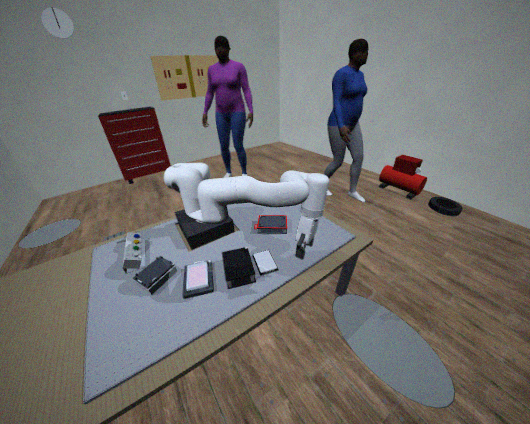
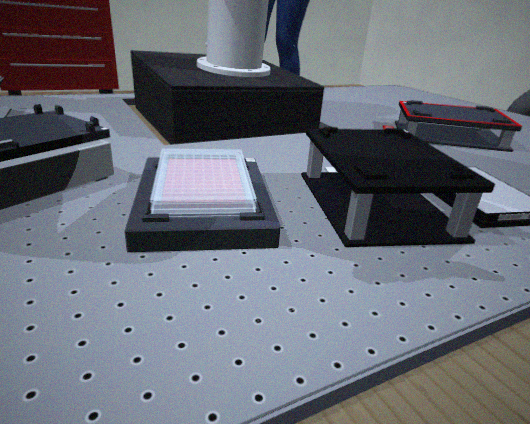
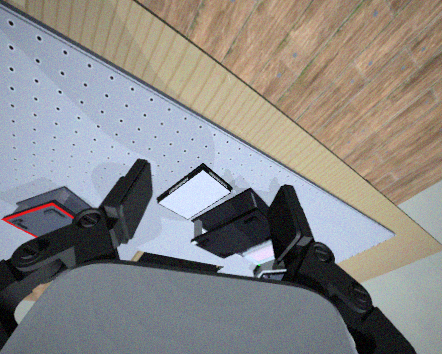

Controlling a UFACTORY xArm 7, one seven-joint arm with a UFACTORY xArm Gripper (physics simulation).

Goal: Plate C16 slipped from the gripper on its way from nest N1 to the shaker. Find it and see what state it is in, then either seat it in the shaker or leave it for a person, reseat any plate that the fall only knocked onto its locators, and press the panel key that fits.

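Places are measured from the arm's base along level axes (x ahead, y left, z up), in metres.
Pixels of known places: gripper, fingertip midpoint: (image 1: 303,251) (image 3: 214,188); arm's base, origin of the base link: (image 2: 233,69).
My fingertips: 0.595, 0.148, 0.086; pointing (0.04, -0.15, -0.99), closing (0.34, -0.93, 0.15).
Observation:
For each thing: its top centre in the pictures, then the offset to it from my fingertips, as dx, dy, dz. "pt": a spot on its surface instead.
- clear-lidded pink plate, middle of its top: (image 2: 203,170) (image 3: 269,254) (image 1: 196,274) -0.277, -0.346, -0.127
- dark low nest, middle of its top: (image 2: 203,180) (image 3: 268,250) (image 1: 197,275) -0.277, -0.346, -0.138
- dark-topped device with corner posts, surface spot: (image 2: 50,131) (image 1: 162,268) pt -0.386, -0.458, -0.110
- key panel, middle of its top: (image 1: 129,243) -0.624, -0.546, -0.081
My gripper (image 1: 300,248) (image 3: 214,188) is open and empty, above the table's right part. A plate with a white top and black sides (image 1: 265,262) (image 2: 506,196) (image 3: 195,194) lies flat on the mat beside the black raised stand (image 1: 238,266) (image 2: 400,156) (image 3: 232,233); its lettering is unreadable. A clear-lidded pink plate (image 1: 198,276) (image 2: 205,180) rests on a dark low nest (image 2: 202,239); I cannot tell if it is fully down between the locators. A dark-topped device with corner posts (image 1: 156,270) (image 2: 50,131), perhaps the shaker, carries no plate. The key panel (image 1: 131,260) has blue, yellow and green keys.
A red-rimmed stand (image 1: 272,222) (image 2: 452,114) (image 3: 40,220) is at the back right. The arm's black base block (image 1: 206,234) (image 2: 245,110) stands behind the nests. Two people, in purple (image 1: 228,82) and blue (image 1: 348,97), stand beyond the table.

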